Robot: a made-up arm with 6 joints. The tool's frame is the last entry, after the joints. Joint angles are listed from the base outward.
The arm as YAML. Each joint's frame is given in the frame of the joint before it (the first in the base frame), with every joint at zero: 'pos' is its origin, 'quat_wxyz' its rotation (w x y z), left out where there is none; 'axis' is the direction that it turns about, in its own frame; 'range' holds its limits. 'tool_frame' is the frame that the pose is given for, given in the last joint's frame.
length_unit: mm
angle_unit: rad
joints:
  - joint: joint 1
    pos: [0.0, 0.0, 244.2]
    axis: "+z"
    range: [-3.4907, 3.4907]
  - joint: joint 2
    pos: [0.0, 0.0, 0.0]
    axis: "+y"
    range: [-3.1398, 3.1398]
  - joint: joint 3
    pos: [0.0, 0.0, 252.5]
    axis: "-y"
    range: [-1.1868, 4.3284]
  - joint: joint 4
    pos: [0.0, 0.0, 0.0]
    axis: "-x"
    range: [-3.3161, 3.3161]
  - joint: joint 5
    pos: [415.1, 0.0, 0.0]
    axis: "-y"
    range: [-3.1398, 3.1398]
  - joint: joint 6
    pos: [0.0, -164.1, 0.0]
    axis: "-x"
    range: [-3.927, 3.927]
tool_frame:
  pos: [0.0, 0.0, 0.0]
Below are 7 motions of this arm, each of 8 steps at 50 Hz.
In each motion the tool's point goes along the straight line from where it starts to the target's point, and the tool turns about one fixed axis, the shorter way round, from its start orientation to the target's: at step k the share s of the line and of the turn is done. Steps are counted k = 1, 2, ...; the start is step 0. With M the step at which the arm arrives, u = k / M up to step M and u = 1 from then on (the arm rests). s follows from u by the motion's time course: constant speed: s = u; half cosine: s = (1 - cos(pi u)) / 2; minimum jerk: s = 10 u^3 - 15 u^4 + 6 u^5.
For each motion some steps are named. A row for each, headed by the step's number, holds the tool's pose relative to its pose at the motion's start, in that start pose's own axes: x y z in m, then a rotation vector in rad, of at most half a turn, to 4 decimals.
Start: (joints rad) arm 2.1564 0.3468 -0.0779 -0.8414 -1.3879 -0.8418
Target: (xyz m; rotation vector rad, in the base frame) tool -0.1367 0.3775 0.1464 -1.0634 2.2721 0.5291
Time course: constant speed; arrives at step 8
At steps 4, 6, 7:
4: 0.0243 -0.0143 0.0095 0.0564 0.0282 -0.0308
6: 0.0365 -0.0215 0.0143 0.0847 0.0423 -0.0461
7: 0.0425 -0.0250 0.0167 0.0988 0.0493 -0.0538

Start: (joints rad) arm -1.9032 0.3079 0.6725 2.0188 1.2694 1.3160
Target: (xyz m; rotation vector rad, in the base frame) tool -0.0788 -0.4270 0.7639 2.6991 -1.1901 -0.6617
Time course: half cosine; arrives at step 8
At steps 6, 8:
6: 0.0036 0.0142 0.0090 -0.0211 -0.0742 0.0576
8: 0.0042 0.0166 0.0106 -0.0248 -0.0870 0.0675

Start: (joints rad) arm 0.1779 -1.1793 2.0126 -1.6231 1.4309 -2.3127
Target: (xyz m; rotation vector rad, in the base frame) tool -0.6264 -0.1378 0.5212 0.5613 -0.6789 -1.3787
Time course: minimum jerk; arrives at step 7
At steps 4, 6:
4: 0.0205 0.0253 0.0071 0.0032 -0.0157 0.0390
6: 0.0317 0.0391 0.0109 0.0049 -0.0243 0.0602

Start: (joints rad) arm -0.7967 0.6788 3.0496 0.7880 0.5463 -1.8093
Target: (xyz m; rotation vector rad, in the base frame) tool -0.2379 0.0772 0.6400 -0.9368 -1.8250 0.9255
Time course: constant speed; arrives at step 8
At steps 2, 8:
2: -0.0003 0.0014 0.0007 -0.0134 0.0005 -0.0054
8: -0.0012 0.0058 0.0029 -0.0537 0.0018 -0.0214

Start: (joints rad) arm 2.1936 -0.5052 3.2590 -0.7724 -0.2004 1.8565
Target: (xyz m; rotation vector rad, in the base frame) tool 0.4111 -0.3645 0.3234 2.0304 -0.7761 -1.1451
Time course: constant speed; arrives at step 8
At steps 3, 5, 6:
3: 0.0017 0.0029 -0.0034 0.0109 0.0122 -0.0188
5: 0.0029 0.0048 -0.0056 0.0182 0.0203 -0.0313
6: 0.0035 0.0057 -0.0067 0.0218 0.0244 -0.0376

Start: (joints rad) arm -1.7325 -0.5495 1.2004 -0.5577 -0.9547 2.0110
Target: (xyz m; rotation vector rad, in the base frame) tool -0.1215 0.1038 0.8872 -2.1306 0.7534 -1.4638
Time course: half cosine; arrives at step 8
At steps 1, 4, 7, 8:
1: 0.0010 0.0010 -0.0003 0.0013 0.0016 0.0007
4: 0.0127 0.0136 -0.0034 0.0171 0.0216 0.0092
7: 0.0244 0.0261 -0.0065 0.0330 0.0415 0.0178
8: 0.0254 0.0271 -0.0067 0.0343 0.0432 0.0185

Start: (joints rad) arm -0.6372 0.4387 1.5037 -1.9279 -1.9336 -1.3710
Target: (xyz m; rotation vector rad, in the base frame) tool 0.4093 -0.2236 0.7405 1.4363 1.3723 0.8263
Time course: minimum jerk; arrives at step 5
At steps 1, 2, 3, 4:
1: 0.0000 -0.0009 0.0014 0.0029 0.0009 0.0007
2: 0.0000 -0.0047 0.0079 0.0159 0.0052 0.0037
3: 0.0000 -0.0102 0.0170 0.0341 0.0111 0.0080
4: 0.0000 -0.0140 0.0235 0.0471 0.0154 0.0110

